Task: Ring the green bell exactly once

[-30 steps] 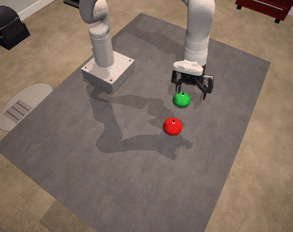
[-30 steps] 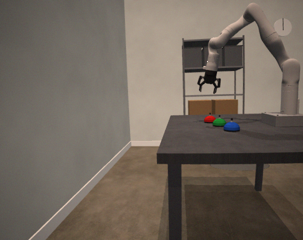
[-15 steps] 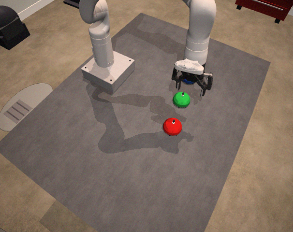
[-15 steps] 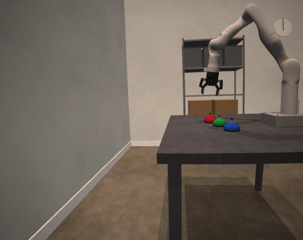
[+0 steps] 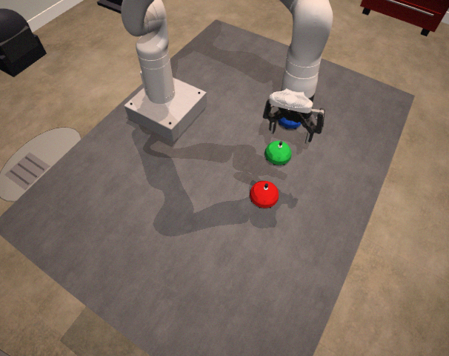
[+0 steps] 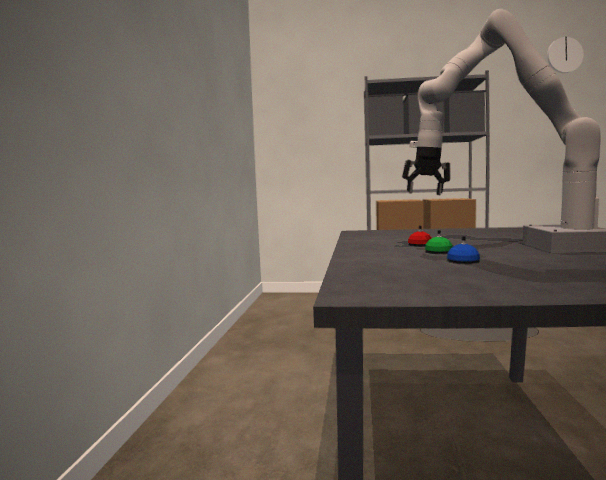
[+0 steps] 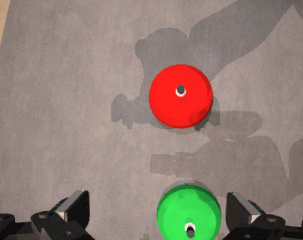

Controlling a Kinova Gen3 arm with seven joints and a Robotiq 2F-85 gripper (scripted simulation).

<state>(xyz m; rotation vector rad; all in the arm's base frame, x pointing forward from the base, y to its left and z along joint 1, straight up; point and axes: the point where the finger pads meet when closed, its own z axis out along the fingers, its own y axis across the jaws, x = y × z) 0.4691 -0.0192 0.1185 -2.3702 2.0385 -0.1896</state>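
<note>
Now: the green bell 14 cm below my hand, 6 cm to the left of it and 4 cm behind it. From my hand the other things lie so: red bell 14 cm below, 10 cm to the right; blue bell 21 cm to the left, 14 cm below, 7 cm behind.
</note>
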